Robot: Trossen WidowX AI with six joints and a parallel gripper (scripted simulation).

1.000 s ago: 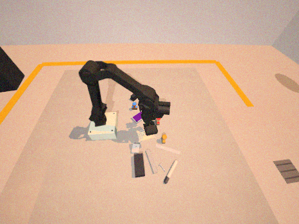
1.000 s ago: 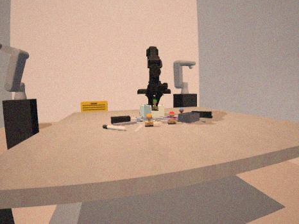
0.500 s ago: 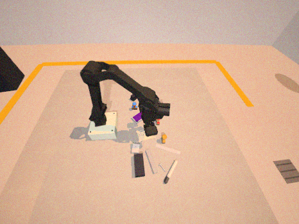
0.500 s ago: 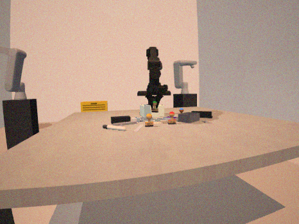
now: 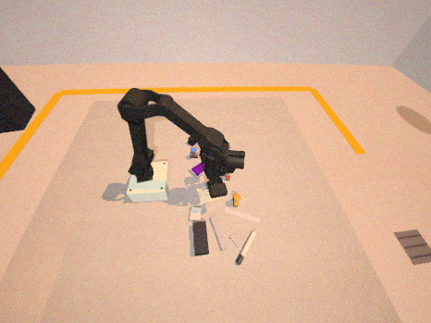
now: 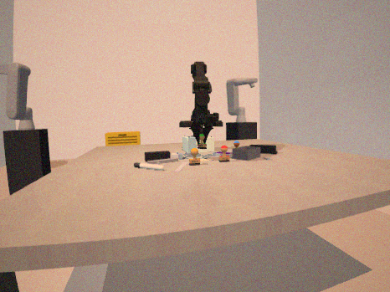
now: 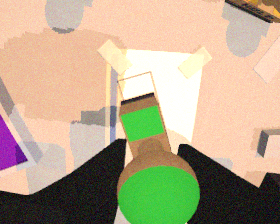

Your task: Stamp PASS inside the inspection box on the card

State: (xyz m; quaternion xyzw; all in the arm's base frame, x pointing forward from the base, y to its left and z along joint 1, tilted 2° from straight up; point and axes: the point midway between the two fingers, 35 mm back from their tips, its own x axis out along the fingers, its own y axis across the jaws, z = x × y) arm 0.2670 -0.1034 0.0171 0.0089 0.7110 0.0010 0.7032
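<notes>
My gripper tip is now 1 cm past the inspection card, 1 cm to the left of it and 7 cm above it. From my gripper tip the other things lie so: green-knobbed stamp right at my gripper tip; orange-knobbed stamp 9 cm ahead, 7 cm to the right, 5 cm below; red-knobbed stamp 9 cm ahead, 6 cm to the left, 5 cm below.
</notes>
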